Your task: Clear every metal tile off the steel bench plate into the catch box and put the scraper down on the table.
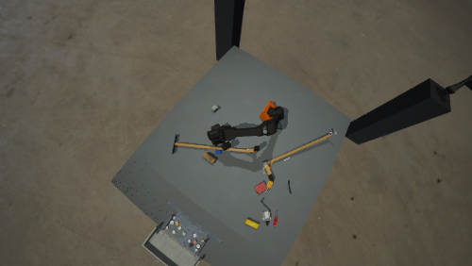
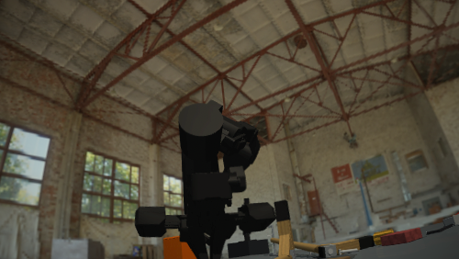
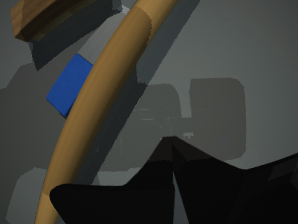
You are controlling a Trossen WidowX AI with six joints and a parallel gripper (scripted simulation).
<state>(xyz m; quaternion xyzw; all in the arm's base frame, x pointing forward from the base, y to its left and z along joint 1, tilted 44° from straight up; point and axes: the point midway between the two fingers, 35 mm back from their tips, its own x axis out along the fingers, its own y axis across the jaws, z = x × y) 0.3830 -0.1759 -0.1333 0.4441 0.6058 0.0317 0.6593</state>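
Now: the blue block 8 cm ahead of my gripper tip, 1 cm to the left of it and 1 cm below it. The rest, counted from my gripper tip: wooden block: 14 cm ahead, 1 cm to the left; grey piece: 20 cm behind, 16 cm to the right, 1 cm above; long scraper: 6 cm ahead, 5 cm above.
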